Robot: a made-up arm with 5 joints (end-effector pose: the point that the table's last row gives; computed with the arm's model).
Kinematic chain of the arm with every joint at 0, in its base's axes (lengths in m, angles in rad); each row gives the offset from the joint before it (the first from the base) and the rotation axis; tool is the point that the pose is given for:
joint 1: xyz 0 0 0.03 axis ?
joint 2: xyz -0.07 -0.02 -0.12 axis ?
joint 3: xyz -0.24 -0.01 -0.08 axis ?
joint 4: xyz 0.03 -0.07 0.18 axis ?
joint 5: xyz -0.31 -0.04 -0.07 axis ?
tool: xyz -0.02 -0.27 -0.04
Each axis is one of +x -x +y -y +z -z.
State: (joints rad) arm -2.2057 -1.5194 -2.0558 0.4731 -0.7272
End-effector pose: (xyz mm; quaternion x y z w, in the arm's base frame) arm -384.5 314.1 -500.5 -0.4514 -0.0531 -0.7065 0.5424
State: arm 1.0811 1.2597 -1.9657 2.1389 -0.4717
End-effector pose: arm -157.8 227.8 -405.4 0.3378 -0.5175 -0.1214 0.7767
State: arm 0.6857 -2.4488 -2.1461 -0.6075 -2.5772
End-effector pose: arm 420.2 -448.1 -282.2 -0.4616 0.4743 0.4259 0.6169
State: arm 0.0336 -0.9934 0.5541 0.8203 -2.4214
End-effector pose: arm -463.2 -373.2 -83.8 -0.3347 0.6658 -0.3107 0.5901
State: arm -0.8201 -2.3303 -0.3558 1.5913 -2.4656
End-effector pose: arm 260.1 -369.9 35.0 -0.4884 -0.2990 -0.1203 0.8109
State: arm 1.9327 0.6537 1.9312 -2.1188 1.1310
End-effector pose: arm 134.5 573.4 -222.3 -0.9906 0.0922 -0.0820 0.0590
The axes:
joint 1: -z
joint 2: +y
joint 3: -x
joint 4: +z
joint 5: -y

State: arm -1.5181 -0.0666 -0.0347 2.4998 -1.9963
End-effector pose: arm 68.1 168.3 -9.9 0.7606 0.3771 -0.4899 0.1985
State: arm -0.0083 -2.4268 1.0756 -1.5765 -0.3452
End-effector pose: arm 505.7 174.1 -215.4 -0.5352 0.7039 0.4670 0.0053
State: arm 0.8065 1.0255 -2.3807 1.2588 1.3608
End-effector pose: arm -144.3 472.1 -315.5 -0.2103 0.7301 0.6479 0.0538
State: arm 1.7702 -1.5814 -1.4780 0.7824 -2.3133
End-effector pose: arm -326.9 -460.0 -306.4 -0.3073 0.3830 -0.2639 0.8302
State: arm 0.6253 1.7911 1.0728 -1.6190 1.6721
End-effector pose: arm -52.3 228.1 453.0 -0.6335 -0.1463 0.2371 0.7218
